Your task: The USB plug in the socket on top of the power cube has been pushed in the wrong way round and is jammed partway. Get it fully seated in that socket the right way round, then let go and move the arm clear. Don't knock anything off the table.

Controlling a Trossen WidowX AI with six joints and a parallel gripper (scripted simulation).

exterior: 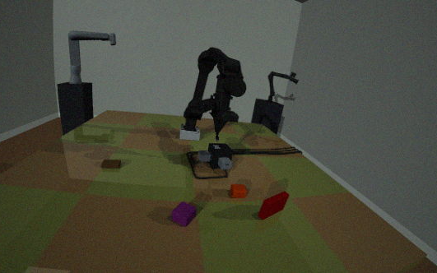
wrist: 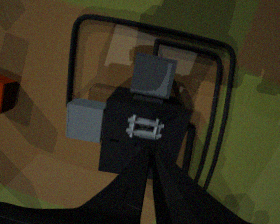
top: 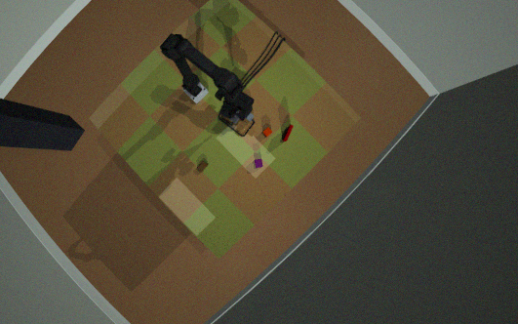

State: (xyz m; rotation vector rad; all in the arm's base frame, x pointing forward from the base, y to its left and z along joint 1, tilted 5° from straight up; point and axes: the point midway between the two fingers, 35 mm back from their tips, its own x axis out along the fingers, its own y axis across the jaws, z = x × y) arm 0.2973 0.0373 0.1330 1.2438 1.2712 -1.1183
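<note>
Right now my gripper tip is 2 cm above the metal USB plug. Round my gripper tip: purple block 28 cm ahead, 16 cm to the right, 12 cm below; then orange block 20 cm ahead, 12 cm below, 3 cm to the left; then red block 31 cm ahead, 11 cm below, 9 cm to the left.
</note>
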